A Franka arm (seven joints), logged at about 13 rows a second.
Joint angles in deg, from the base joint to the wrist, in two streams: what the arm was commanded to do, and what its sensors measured. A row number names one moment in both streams.
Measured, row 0:
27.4 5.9 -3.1 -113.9 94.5 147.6 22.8
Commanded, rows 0 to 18:
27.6 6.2 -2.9 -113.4 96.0 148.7 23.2
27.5 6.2 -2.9 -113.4 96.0 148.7 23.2
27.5 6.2 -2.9 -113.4 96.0 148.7 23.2
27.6 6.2 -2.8 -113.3 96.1 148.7 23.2
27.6 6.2 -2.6 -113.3 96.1 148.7 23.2
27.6 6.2 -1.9 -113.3 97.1 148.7 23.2
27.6 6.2 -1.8 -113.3 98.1 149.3 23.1
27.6 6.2 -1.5 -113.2 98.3 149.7 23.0
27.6 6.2 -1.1 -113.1 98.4 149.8 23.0
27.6 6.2 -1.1 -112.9 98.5 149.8 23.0
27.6 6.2 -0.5 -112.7 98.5 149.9 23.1
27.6 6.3 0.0 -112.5 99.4 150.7 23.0
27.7 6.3 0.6 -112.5 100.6 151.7 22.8
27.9 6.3 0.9 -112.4 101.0 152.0 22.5
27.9 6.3 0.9 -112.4 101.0 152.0 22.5
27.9 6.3 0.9 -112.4 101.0 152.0 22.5
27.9 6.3 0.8 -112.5 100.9 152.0 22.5
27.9 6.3 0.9 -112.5 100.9 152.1 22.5
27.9 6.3 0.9 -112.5 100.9 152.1 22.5
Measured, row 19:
27.9 5.9 0.5 -113.3 99.3 150.9 22.8
